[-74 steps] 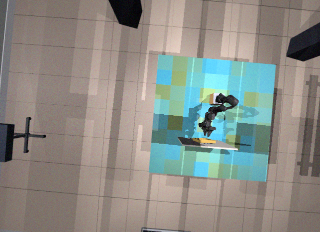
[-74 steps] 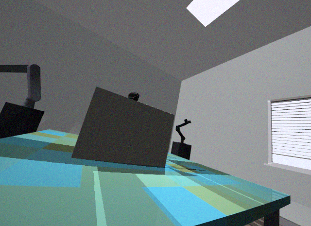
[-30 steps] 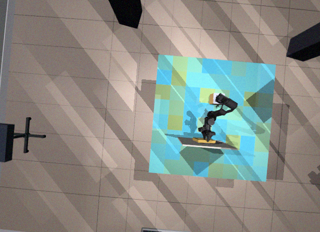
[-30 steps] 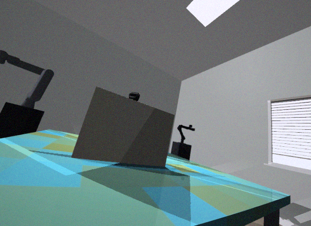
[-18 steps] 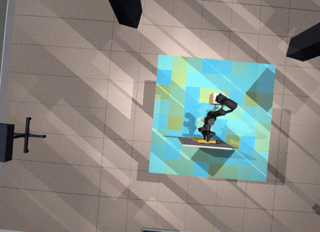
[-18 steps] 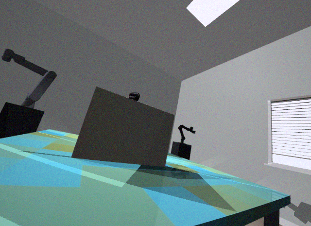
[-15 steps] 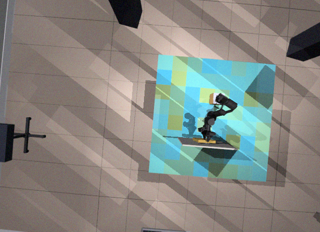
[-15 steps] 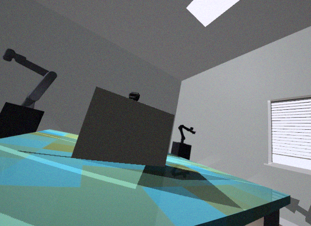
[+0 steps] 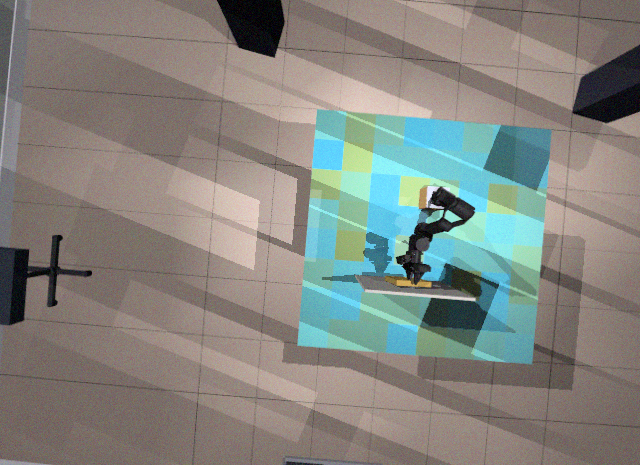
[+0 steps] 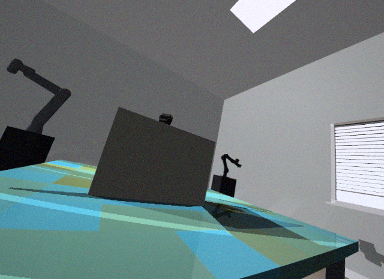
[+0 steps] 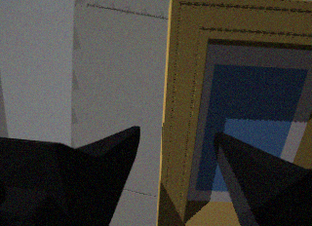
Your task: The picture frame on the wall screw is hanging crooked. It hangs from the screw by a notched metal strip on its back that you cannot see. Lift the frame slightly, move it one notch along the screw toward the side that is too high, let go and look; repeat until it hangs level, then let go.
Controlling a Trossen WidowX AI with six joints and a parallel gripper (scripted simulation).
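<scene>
My gripper tip is 5 cm above the picture frame and 1 cm short of it. The rest, counted from my gripper tip: wall panel (7 cm below, 2 cm ahead, 1 cm to the left).
</scene>
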